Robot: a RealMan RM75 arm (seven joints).
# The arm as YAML. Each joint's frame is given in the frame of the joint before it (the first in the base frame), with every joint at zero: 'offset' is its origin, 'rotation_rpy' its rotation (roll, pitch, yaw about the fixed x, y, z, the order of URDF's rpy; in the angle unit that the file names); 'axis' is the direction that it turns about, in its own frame. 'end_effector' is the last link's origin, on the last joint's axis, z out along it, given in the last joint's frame.
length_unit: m
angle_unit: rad
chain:
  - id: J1
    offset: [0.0, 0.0, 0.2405]
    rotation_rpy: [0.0, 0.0, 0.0]
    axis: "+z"
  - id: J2
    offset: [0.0, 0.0, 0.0]
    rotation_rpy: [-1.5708, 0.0, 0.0]
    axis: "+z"
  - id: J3
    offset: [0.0, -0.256, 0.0]
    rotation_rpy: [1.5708, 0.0, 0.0]
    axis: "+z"
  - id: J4
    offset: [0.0, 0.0, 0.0]
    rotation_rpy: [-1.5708, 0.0, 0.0]
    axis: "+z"
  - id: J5
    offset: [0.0, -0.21, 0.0]
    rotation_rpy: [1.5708, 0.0, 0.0]
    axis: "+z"
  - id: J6
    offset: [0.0, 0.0, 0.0]
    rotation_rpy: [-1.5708, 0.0, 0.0]
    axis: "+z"
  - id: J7
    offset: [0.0, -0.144, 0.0]
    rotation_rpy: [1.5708, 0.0, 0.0]
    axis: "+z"
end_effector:
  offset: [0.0, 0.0, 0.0]
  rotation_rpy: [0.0, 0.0, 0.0]
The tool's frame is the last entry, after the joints.
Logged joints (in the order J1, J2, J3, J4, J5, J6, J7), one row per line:
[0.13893, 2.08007, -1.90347, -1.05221, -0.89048, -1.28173, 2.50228]
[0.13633, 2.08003, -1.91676, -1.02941, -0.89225, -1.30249, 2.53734]
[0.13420, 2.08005, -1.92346, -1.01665, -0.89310, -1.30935, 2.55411]
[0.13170, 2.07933, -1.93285, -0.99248, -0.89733, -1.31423, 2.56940]
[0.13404, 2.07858, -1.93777, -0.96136, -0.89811, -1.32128, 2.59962]
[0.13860, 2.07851, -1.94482, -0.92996, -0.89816, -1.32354, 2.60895]
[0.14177, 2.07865, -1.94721, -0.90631, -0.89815, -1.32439, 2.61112]
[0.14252, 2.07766, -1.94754, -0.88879, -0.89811, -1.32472, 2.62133]
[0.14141, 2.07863, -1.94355, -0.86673, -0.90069, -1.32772, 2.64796]
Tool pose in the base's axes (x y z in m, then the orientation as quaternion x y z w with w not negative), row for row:
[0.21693, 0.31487, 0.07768, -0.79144, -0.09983, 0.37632, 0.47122]
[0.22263, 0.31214, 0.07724, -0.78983, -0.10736, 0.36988, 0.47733]
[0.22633, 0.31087, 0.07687, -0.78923, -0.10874, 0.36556, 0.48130]
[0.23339, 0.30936, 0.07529, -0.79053, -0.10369, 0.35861, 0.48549]
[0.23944, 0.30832, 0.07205, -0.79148, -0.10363, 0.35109, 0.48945]
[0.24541, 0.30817, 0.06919, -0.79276, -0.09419, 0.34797, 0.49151]
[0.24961, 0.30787, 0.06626, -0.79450, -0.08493, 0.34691, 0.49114]
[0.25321, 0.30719, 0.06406, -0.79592, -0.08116, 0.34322, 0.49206]
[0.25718, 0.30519, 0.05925, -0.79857, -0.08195, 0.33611, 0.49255]
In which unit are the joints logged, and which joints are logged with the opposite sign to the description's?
The joints are logged in radians. Opposite sign: J3, J4, J6, J7.
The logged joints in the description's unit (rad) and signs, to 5 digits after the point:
[0.13893, 2.08007, 1.90347, 1.05221, -0.89048, 1.28173, -2.50228]
[0.13633, 2.08003, 1.91676, 1.02941, -0.89225, 1.30249, -2.53734]
[0.13420, 2.08005, 1.92346, 1.01665, -0.89310, 1.30935, -2.55411]
[0.13170, 2.07933, 1.93285, 0.99248, -0.89733, 1.31423, -2.56940]
[0.13404, 2.07858, 1.93777, 0.96136, -0.89811, 1.32128, -2.59962]
[0.13860, 2.07851, 1.94482, 0.92996, -0.89816, 1.32354, -2.60895]
[0.14177, 2.07865, 1.94721, 0.90631, -0.89815, 1.32439, -2.61112]
[0.14252, 2.07766, 1.94754, 0.88879, -0.89811, 1.32472, -2.62133]
[0.14141, 2.07863, 1.94355, 0.86673, -0.90069, 1.32772, -2.64796]

